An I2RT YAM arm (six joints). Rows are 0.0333 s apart.
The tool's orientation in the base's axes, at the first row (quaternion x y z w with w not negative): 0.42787, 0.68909, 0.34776, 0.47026
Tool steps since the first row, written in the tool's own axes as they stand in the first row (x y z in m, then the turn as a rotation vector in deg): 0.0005, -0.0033, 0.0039, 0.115, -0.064, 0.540; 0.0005, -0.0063, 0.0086, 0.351, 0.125, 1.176; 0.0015, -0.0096, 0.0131, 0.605, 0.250, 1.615; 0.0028, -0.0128, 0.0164, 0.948, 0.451, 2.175; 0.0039, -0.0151, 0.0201, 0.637, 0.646, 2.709; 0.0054, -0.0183, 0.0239, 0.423, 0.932, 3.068; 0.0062, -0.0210, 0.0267, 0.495, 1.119, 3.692; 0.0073, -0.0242, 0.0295, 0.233, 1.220, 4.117; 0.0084, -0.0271, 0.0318, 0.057, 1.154, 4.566; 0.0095, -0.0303, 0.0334, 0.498, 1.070, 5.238; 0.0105, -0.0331, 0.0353, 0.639, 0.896, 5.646; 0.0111, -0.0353, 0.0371, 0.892, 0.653, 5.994
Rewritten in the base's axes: 0.0027, -0.0005, -0.0043, 0.472, 0.122, -0.267; 0.0064, -0.0014, -0.0084, 1.078, 0.461, -0.384; 0.0096, -0.0014, -0.0131, 1.477, 0.777, -0.502; 0.0116, -0.0012, -0.0174, 1.994, 1.213, -0.622; 0.0143, -0.0008, -0.0210, 2.610, 1.045, -0.509; 0.0168, -0.0004, -0.0256, 3.065, 0.989, -0.296; 0.0185, -0.0005, -0.0291, 3.691, 1.176, -0.353; 0.0201, -0.0005, -0.0332, 4.169, 1.008, -0.306; 0.0213, -0.0005, -0.0369, 4.610, 0.856, -0.445; 0.0218, -0.0006, -0.0406, 5.139, 1.279, -0.885; 0.0227, -0.0006, -0.0440, 5.452, 1.371, -1.217; 0.0237, -0.0008, -0.0467, 5.669, 1.534, -1.630
